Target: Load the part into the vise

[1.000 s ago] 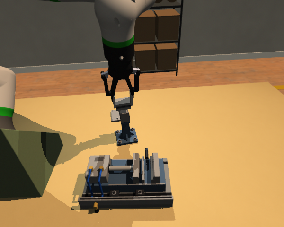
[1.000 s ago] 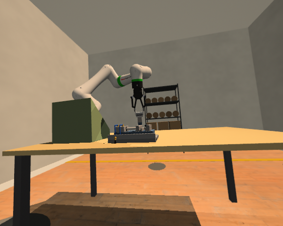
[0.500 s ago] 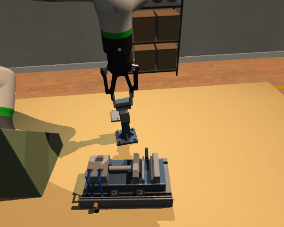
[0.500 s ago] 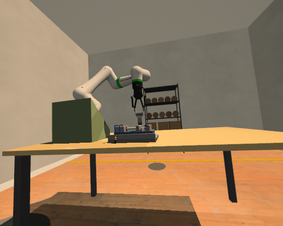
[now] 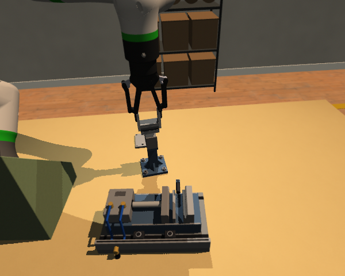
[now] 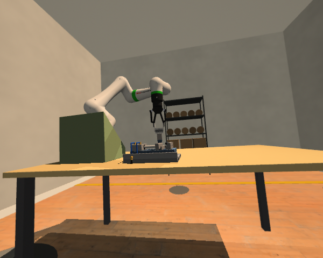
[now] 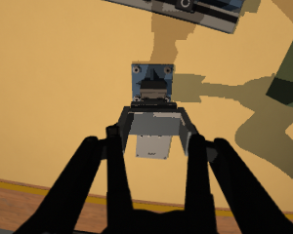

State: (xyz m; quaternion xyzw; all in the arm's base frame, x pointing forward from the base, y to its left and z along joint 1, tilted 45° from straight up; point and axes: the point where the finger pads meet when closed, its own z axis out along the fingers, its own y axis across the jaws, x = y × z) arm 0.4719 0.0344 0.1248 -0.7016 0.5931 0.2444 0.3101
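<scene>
My hand is 3 cm above the part. Also, from my hand: cylinder rod 23 cm to the right, 13 cm below, 1 cm behind; then V-block post 15 cm below; then work stop 19 cm to the right, 12 cm below, 8 cm ahead.
</scene>
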